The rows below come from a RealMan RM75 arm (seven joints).
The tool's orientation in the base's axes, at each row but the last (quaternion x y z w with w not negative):
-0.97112 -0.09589 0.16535 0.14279
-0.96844 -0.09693 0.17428 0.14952
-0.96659 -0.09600 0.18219 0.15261
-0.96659 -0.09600 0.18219 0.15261
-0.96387 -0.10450 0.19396 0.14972
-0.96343 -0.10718 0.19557 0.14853
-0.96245 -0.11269 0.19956 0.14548
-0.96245 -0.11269 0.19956 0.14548
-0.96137 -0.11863 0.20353 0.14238
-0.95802 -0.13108 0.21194 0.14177
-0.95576 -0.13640 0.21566 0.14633
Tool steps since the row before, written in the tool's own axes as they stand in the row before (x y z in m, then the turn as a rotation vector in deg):
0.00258 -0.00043 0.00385 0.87 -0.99 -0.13
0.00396 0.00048 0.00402 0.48 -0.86 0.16
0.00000 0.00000 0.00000 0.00 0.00 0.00
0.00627 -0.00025 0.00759 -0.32 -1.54 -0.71
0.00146 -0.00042 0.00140 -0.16 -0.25 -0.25
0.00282 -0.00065 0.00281 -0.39 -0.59 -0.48
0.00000 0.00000 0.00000 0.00 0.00 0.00
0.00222 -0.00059 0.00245 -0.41 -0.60 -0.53
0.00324 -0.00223 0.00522 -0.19 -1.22 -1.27
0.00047 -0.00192 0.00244 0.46 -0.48 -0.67
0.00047 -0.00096 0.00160 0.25 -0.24 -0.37
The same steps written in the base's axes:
0.00099 0.00195 -0.00411 0.71 1.10 0.17
0.00224 0.00153 -0.00497 0.27 0.96 -0.01
0.00000 0.00000 0.00000 0.00 0.00 0.00
0.00281 0.00372 -0.00867 -0.22 1.18 1.24
0.00069 0.00112 -0.00159 -0.08 0.13 0.36
0.00129 0.00204 -0.00323 -0.24 0.33 0.75
0.00000 0.00000 0.00000 0.00 0.00 0.00
0.00087 0.00174 -0.00274 -0.24 0.32 0.80
0.00028 0.00418 -0.00502 0.16 0.80 1.57
-0.00104 0.00245 -0.00167 0.61 0.44 0.57
-0.00050 0.00139 -0.00123 0.34 0.22 0.31

